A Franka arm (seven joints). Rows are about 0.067 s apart.
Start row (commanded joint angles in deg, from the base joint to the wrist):
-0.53 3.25 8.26 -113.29 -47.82 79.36 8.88
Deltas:
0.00 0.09 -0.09 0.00 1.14 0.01 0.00
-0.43 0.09 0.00 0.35 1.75 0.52 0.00
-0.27 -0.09 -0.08 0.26 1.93 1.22 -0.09
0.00 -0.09 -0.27 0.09 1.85 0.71 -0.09
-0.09 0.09 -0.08 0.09 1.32 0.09 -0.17
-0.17 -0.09 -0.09 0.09 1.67 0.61 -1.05
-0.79 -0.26 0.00 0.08 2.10 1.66 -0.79
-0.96 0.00 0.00 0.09 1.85 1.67 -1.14
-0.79 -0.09 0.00 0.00 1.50 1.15 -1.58
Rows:
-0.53 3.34 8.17 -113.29 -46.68 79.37 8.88
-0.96 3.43 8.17 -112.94 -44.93 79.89 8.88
-1.23 3.34 8.09 -112.68 -43.00 81.11 8.79
-1.23 3.25 7.82 -112.59 -41.15 81.82 8.70
-1.32 3.34 7.74 -112.50 -39.83 81.91 8.53
-1.49 3.25 7.65 -112.41 -38.16 82.52 7.48
-2.28 2.99 7.65 -112.33 -36.06 84.18 6.69
-3.24 2.99 7.65 -112.24 -34.21 85.85 5.55
-4.03 2.90 7.65 -112.24 -32.71 87.00 3.97

